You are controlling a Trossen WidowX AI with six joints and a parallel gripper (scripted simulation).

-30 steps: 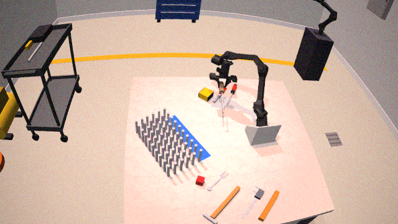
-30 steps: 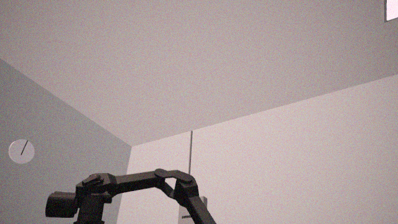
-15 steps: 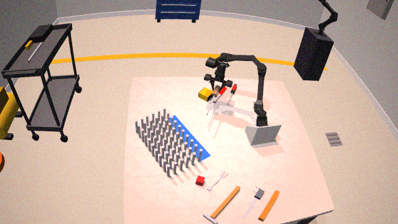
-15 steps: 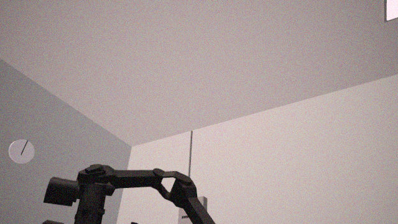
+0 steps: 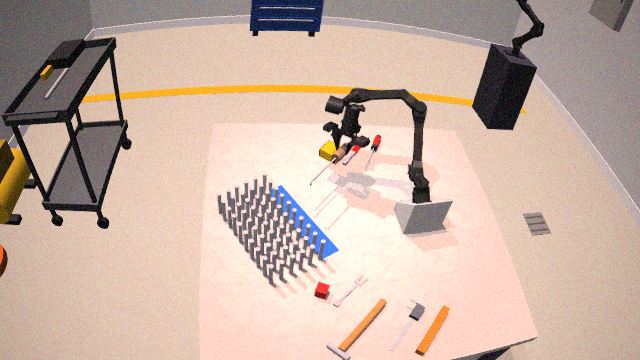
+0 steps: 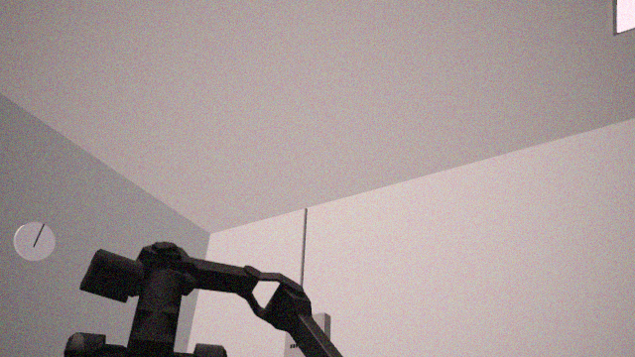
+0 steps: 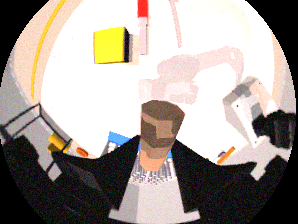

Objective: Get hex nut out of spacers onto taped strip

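Now: the blue taped strip 190 mm to the left of my gripper tip, 180 mm ahead of it and 160 mm below it. From my gripper tip the other things lie so: brown-handled screwdriver 80 mm to the left, 70 mm ahead; yellow block 170 mm to the right, 140 mm below, 10 mm behind; fork-ended tool 540 mm to the left, 160 mm below, 60 mm ahead.
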